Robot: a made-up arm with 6 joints. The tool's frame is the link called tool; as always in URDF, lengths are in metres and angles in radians. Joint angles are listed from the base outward.
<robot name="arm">
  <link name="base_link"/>
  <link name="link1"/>
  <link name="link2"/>
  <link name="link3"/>
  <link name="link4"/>
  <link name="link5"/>
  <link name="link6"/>
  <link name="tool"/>
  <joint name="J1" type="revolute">
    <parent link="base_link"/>
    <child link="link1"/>
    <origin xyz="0 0 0.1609" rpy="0 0 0"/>
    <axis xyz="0 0 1"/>
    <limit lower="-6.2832" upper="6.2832"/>
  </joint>
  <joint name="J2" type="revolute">
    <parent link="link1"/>
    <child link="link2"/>
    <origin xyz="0 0.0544 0" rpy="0 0 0"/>
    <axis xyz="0 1 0"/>
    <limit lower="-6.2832" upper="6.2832"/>
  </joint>
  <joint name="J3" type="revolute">
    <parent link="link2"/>
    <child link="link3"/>
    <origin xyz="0 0 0.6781" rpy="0 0 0"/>
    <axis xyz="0 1 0"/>
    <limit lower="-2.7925" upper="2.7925"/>
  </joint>
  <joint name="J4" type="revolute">
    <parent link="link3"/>
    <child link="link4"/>
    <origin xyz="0 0 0.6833" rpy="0 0 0"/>
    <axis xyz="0 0 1"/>
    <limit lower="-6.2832" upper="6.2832"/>
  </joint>
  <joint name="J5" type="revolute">
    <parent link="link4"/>
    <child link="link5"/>
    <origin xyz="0 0 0" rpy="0 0 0"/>
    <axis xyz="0 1 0"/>
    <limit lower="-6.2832" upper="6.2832"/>
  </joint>
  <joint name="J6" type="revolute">
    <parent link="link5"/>
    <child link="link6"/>
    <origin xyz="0 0 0.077" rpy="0 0 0"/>
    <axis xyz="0 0 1"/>
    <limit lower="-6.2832" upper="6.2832"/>
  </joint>
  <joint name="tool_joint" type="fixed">
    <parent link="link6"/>
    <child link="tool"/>
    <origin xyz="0 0 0" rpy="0 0 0"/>
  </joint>
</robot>
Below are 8 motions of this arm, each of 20 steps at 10 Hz.
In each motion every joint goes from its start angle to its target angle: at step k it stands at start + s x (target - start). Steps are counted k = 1, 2, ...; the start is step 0. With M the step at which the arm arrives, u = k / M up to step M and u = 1 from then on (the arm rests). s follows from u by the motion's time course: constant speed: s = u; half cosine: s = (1 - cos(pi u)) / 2; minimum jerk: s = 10 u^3 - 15 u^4 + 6 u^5.
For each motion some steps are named. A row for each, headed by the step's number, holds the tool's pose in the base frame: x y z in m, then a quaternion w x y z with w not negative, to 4 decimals.
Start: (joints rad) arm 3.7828 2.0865 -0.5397 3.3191 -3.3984 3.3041
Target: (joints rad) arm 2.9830 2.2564 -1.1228 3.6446 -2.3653 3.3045
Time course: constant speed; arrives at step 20
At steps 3, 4, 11, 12, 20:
3: -1.0014 -0.6357 -0.1287 0.1696 -0.6703 -0.2099 -0.6913
4: -1.0219 -0.5940 -0.1251 0.1412 -0.6977 -0.2053 -0.6717
11: -1.1167 -0.2918 -0.0968 0.0409 0.8592 0.1382 0.4909
12: -1.1233 -0.2480 -0.0921 0.0636 0.8771 0.1243 0.4595
20: -1.1129 0.0966 -0.0452 0.2028 0.9638 -0.0107 0.1726

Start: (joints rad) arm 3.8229 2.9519 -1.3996 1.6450 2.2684 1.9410
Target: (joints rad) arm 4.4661 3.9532 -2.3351 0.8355 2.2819 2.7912
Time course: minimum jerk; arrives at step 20
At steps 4, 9, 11, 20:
4: -0.4694 -0.5611 -0.5004 0.0841 -0.6772 0.1889 -0.7062
9: -0.1960 -0.4594 -0.5213 0.3007 -0.7101 0.2989 -0.5621
11: -0.0835 -0.3725 -0.4987 0.3860 -0.7193 0.3553 -0.4554
20: 0.0609 -0.1582 -0.3749 0.4785 -0.7193 0.4701 -0.1806

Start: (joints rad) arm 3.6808 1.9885 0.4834 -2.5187 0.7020 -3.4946
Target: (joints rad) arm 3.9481 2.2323 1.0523 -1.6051 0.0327 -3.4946
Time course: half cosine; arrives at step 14
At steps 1, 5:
1: -0.9335 -0.5923 -0.6786 0.0510 0.8028 0.0397 -0.5927
5: -0.7537 -0.5631 -0.8251 0.0387 0.9099 -0.0034 -0.4130

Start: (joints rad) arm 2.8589 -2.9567 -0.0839 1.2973 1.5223 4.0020
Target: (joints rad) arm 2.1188 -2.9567 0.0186 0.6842 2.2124 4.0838
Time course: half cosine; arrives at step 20
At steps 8, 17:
8: 0.1529 -0.2326 -1.1634 0.7505 0.5953 0.1448 -0.2479
17: 0.0850 -0.3006 -1.1233 0.8612 0.3984 0.0431 -0.3126

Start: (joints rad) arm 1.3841 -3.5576 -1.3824 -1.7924 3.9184 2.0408
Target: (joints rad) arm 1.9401 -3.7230 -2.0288 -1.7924 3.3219 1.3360
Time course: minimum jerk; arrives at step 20
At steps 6, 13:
6: -0.0170 0.8835 -0.2421 0.2687 0.8163 0.1880 -0.4756
13: -0.2549 0.7176 0.0345 0.1816 0.6733 0.6524 -0.2968

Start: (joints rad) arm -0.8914 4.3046 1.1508 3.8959 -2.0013 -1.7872
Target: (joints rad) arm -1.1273 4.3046 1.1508 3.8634 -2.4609 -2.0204
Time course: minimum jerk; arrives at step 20
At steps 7, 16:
7: -0.5409 0.9214 0.3632 0.7283 0.3448 0.5680 0.1676
16: -0.3881 0.9873 0.3423 0.6496 0.4544 0.6094 -0.0145

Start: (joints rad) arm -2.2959 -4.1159 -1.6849 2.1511 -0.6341 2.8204
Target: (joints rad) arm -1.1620 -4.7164 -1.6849 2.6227 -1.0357 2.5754
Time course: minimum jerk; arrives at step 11
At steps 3, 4, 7, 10, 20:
3: -0.4841 -0.7687 0.4958 0.1813 -0.4019 -0.2397 0.8649
4: -0.3579 -0.8075 0.5607 0.0964 -0.3927 -0.2555 0.8782
7: 0.1050 -0.7391 0.7864 0.2341 0.3233 0.3307 -0.8552
10: 0.2747 -0.5924 0.8855 0.3951 0.2613 0.3673 -0.8004
20: 0.2782 -0.5879 0.8879 0.3992 0.2594 0.3681 -0.7987

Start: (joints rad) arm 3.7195 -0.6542 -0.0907 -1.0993 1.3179 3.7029
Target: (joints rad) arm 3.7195 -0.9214 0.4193 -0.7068 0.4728 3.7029
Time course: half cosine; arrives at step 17
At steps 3, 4, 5, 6, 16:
3: 0.7208 0.4818 1.2425 0.8501 -0.4245 -0.2280 0.2126
4: 0.7235 0.4813 1.2452 0.8616 -0.4083 -0.2153 0.2112
5: 0.7266 0.4805 1.2481 0.8749 -0.3882 -0.1993 0.2102
6: 0.7301 0.4791 1.2508 0.8889 -0.3650 -0.1805 0.2100
16: 0.7530 0.4538 1.2433 0.9548 -0.1643 0.0100 0.2476

